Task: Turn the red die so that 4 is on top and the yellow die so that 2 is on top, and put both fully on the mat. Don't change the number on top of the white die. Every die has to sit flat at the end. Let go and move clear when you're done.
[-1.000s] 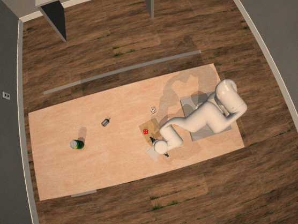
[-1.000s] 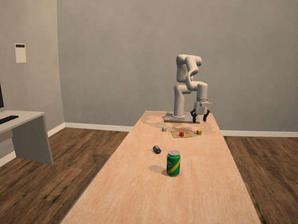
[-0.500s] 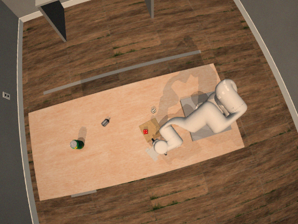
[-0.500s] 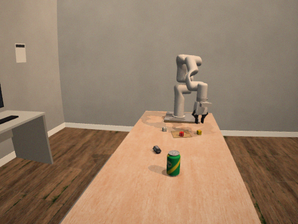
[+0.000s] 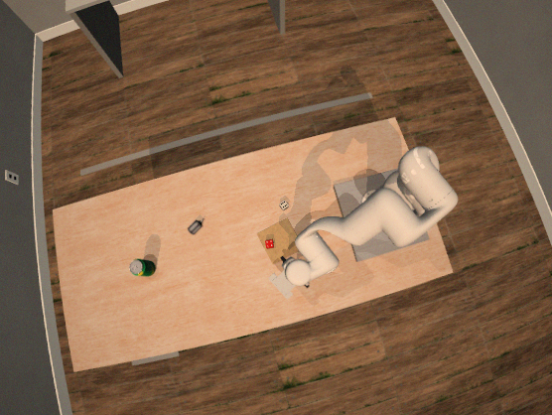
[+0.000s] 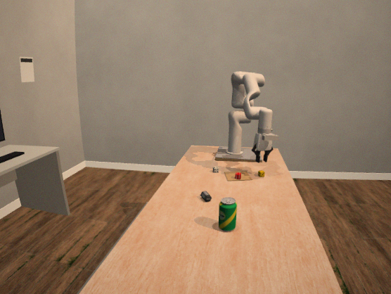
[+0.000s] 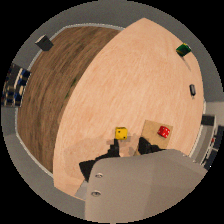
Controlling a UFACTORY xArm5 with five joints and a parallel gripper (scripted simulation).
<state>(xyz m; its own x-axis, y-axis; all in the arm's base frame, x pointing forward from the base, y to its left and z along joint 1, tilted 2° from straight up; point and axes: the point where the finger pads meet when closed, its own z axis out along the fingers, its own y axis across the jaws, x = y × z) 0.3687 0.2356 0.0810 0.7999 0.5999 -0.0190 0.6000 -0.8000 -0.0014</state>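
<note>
My hand is 9 cm above the yellow die. From my hand the other things lie so: brown mat 4 cm ahead, 13 cm to the right, 11 cm below; then white die 1 cm ahead, 27 cm to the right, 9 cm below; then red die 8 cm ahead, 12 cm to the right, 9 cm below.
</note>
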